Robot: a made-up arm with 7 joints.
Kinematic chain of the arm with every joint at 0, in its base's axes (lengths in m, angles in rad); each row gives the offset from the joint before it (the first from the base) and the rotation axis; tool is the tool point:
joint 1: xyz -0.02 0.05 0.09 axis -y
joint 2: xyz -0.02 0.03 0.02 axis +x
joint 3: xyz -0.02 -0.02 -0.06 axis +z
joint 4: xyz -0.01 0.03 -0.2 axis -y
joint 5: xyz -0.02 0 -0.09 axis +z
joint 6: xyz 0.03 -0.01 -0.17 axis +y
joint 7: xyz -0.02 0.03 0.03 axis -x
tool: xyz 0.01 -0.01 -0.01
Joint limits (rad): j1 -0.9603..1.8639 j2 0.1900..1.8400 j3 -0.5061..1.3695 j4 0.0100..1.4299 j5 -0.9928..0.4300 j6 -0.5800..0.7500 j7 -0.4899..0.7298
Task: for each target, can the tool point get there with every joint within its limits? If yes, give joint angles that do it. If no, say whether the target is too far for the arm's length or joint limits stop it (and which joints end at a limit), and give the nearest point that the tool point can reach.
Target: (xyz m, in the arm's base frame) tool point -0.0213 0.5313 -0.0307
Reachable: yes | joints -0.7053 1.2054 0.2527 0.6401 0.0625 -0.3468 -0.2959
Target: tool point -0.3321 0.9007 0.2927
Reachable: no: too far | nearest point -0.1796 0.5689 0.1936 | short by 0.378 m
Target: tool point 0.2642 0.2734 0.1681
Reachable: yes | joints 1.2544 0.4929 0.1940 1.2456 -0.4071 0.2929 0.6105
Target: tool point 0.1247 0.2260 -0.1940
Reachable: yes | joints -0.1180 0.5570 -0.1195 1.2608 -0.5197 0.5268 0.4006
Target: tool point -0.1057 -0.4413 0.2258
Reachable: no: joint limits stop it (at a limit: joint 1, joint 2, joint 3, joint 4, joint 6, joint 7) | nearest point 0.2008 0.0104 0.3188 | short by 0.554 m
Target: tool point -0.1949 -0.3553 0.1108
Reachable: no: joint limits stop it (at a limit: joint 1, joint 2, joint 3, joint 4, joint 5, joint 6, joint 7) | nearest point -0.1654 0.0069 -0.1970 | short by 0.476 m
